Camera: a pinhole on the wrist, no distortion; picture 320 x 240 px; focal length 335.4 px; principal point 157.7 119.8 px. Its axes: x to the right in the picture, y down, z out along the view. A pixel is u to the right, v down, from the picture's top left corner.
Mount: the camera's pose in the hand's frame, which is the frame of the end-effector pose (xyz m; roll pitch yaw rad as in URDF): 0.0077 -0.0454 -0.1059 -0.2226 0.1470 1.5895
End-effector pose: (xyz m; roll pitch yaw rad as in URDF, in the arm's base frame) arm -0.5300 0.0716 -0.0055 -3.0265 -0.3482 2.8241
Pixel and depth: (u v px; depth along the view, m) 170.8 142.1 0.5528
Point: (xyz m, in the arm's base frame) -0.5294 0.0742 -0.4515
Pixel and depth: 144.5 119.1 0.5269
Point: -0.5763 0.0453 -0.4222
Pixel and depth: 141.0 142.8 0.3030
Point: -0.5298 0.0290 -0.2026
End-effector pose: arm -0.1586 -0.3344 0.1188 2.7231 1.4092 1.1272
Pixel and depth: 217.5 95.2 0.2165
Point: -0.1389 -0.4385 0.1311
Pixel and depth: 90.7 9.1 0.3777
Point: -0.2225 -0.6194 0.0256
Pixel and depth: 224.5 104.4 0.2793
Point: -0.1159 -0.4986 0.1414
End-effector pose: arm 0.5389 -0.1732 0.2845 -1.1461 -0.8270 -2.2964
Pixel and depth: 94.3 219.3 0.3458
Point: 0.8134 -0.1170 0.2621
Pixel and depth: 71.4 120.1 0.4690
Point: 0.9168 -0.1852 0.3775
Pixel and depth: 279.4 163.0 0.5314
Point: 0.9119 -0.3858 0.1196
